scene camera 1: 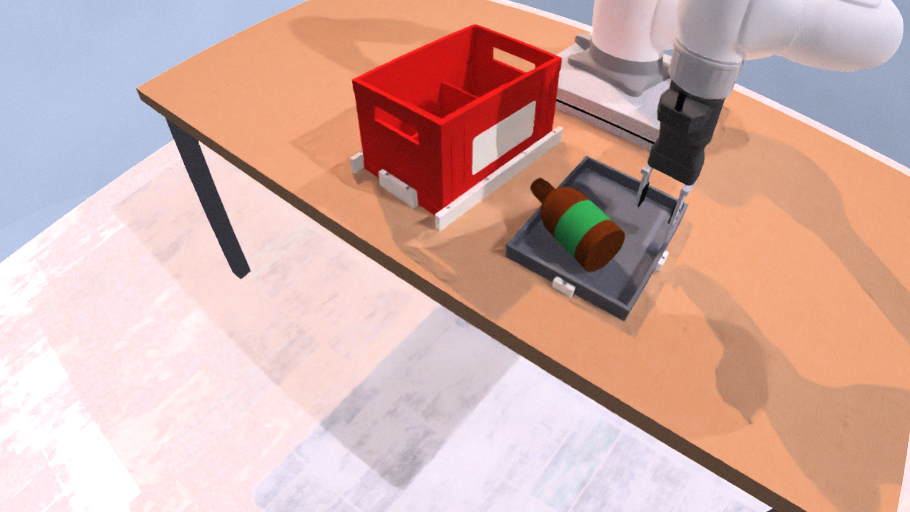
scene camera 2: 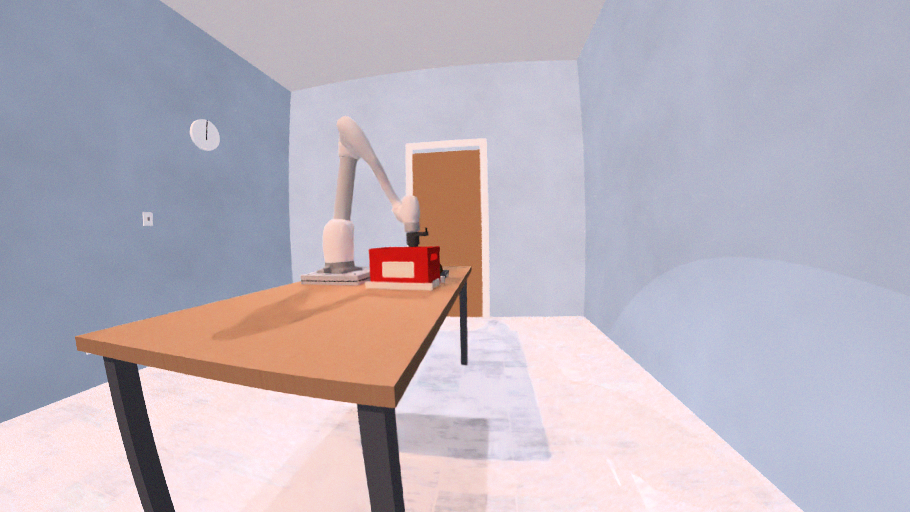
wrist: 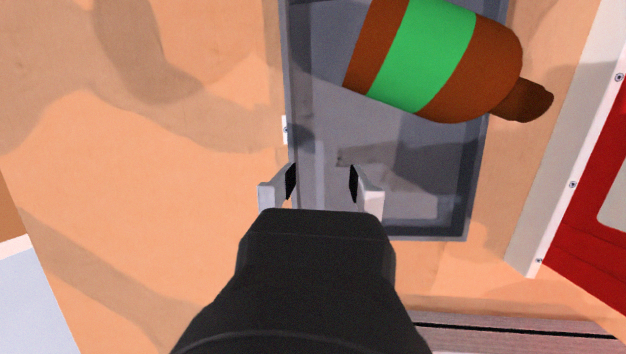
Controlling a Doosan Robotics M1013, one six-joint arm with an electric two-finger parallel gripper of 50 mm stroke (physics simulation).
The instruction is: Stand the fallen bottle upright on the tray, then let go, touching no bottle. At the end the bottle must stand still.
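Places are measured from the arm's base along level axes (x ahead, y left, z up), in centimetres.
Pixels of known places: gripper, fingertip midpoint: (scene camera 1: 655, 211) (wrist: 322, 175); arm's base, origin of the base link: (scene camera 1: 623, 68) (scene camera 2: 340, 271).
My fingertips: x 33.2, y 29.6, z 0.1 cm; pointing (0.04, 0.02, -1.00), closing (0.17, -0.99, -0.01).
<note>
For each thing: its top centre in the pictures, then the offset to it from my fingertips. Level surfaces: height alone.
- brown bottle with a green band, middle of its top: (wrist: 482, 56) (scene camera 1: 573, 197) dz +2.8, dx +10.3, dy -8.3 cm
- grey tray, middle of its top: (wrist: 383, 126) (scene camera 1: 606, 222) dz -2.6, dx +5.4, dy -4.8 cm
- red crate, middle of its top: (scene camera 1: 460, 65) (scene camera 2: 405, 247) dz +12.4, dx +9.5, dy -32.9 cm
- white rail, middle of its top: (scene camera 1: 506, 165) (wrist: 594, 134) dz -2.1, dx +8.4, dy -23.0 cm
- table, its level: dz -5.1 cm
A brown bottle with a green band (scene camera 1: 582, 226) (wrist: 425, 57) lies on its side on the grey tray (scene camera 1: 566, 278) (wrist: 475, 175). Its neck sticks out over the tray's rim on the side of the red crate, and its base points to the tray's opposite side. My gripper (scene camera 1: 661, 196) (wrist: 322, 175) is open and empty. It hangs above the end of the tray nearest the robot base, apart from the bottle. In the wrist view the bottle is up and to the right of the fingertips, and part of its base end is cut off. The bottle is hidden or too small to make out in scene camera 2.
A red crate (scene camera 1: 399, 152) (scene camera 2: 418, 253) (wrist: 590, 235) stands beside the tray, with a white rail (scene camera 1: 499, 181) (wrist: 545, 200) along its side. Small white blocks (scene camera 1: 563, 286) (wrist: 285, 130) sit against the tray. The robot's base plate (scene camera 1: 610, 111) (scene camera 2: 334, 278) is behind them on the table (scene camera 1: 763, 267) (scene camera 2: 305, 337).
</note>
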